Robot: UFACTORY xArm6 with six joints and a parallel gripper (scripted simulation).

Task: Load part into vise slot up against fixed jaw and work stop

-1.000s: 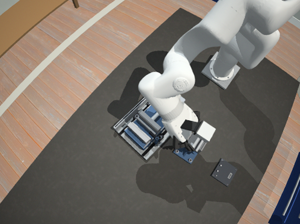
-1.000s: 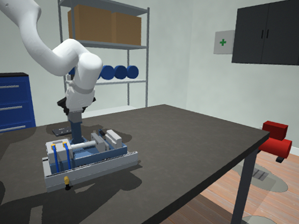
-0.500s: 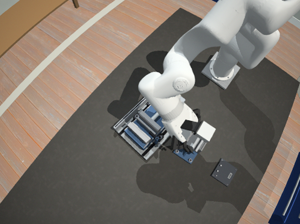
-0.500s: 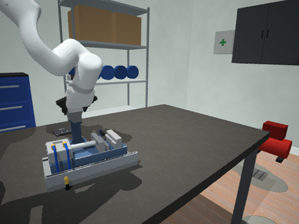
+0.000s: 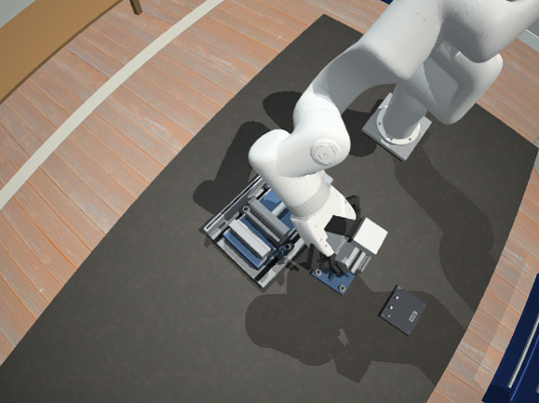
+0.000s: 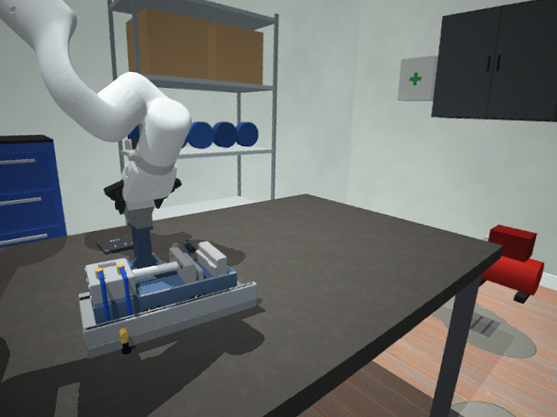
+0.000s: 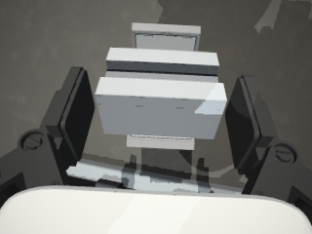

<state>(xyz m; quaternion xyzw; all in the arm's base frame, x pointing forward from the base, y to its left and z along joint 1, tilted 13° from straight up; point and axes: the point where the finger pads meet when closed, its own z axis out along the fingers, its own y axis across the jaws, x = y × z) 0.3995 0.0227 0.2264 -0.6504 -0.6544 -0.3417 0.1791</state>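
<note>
The part is 1 cm to the left of my hand and 1 cm below it. Also, from my hand: white cylinder rod 17 cm to the right, 9 cm below, 5 cm behind; moving jaw 18 cm to the right, 9 cm below; work stop 14 cm to the right, 8 cm below, 4 cm ahead.
</note>
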